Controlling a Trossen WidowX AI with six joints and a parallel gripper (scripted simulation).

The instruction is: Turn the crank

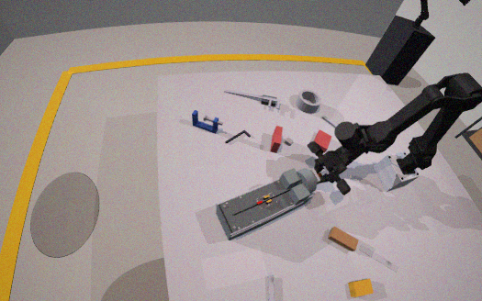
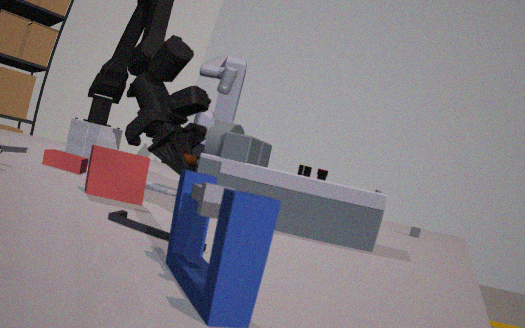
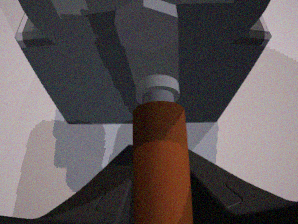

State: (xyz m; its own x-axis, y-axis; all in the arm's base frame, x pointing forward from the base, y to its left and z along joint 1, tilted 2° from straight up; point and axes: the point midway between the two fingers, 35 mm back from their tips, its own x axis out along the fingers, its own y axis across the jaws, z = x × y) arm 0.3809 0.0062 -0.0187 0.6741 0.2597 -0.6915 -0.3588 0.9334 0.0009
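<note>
The crank handle lies 30 mm above my gripper tip, 20 mm behind it and 10 mm to the right of it. The rest, counted from my gripper tip: tan block (180 mm to the left, 80 mm behind, 20 mm below); then red pointer (180 mm ahead, 70 mm to the left, 50 mm above); then black hex key (210 mm to the right, 180 mm ahead, 30 mm below).
</note>
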